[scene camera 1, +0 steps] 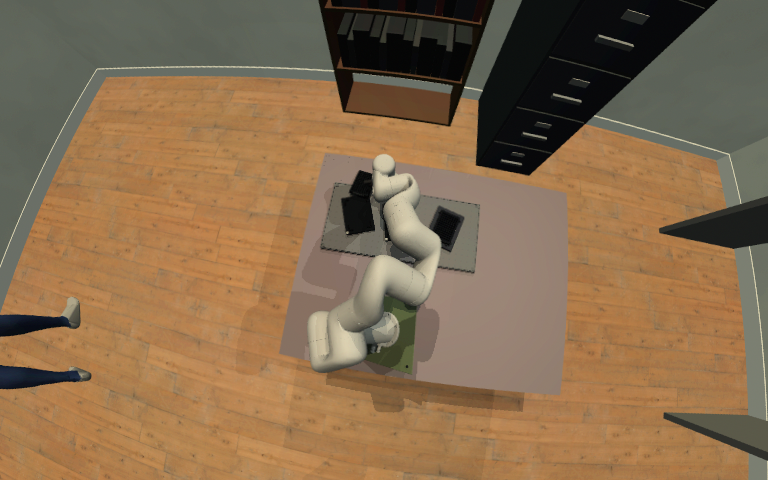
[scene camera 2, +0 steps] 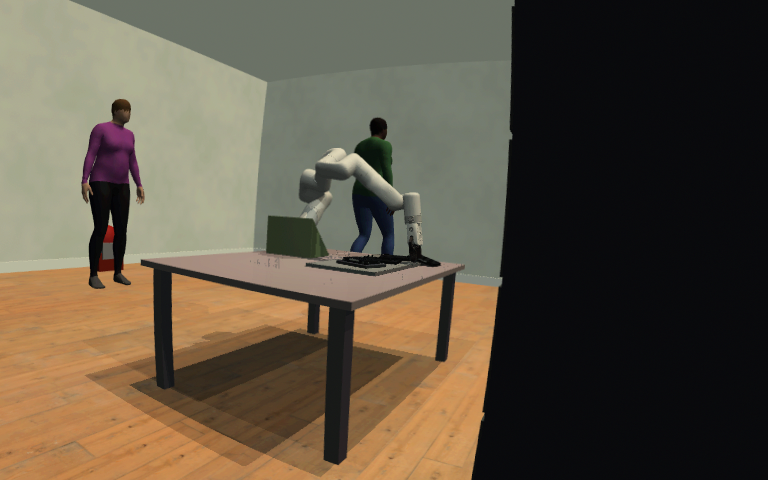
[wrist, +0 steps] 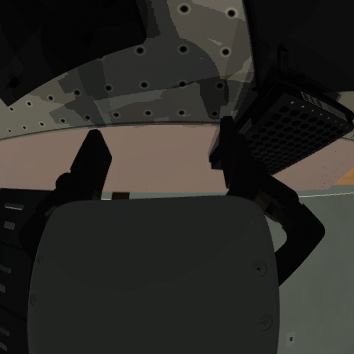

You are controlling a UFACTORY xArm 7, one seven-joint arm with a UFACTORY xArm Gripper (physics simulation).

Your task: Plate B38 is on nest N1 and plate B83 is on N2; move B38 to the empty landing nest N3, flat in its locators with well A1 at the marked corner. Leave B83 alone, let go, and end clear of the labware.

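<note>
There's a grey pegboard plate here, and my gripper's open with nothing in it, so it's holding nothing.
</note>
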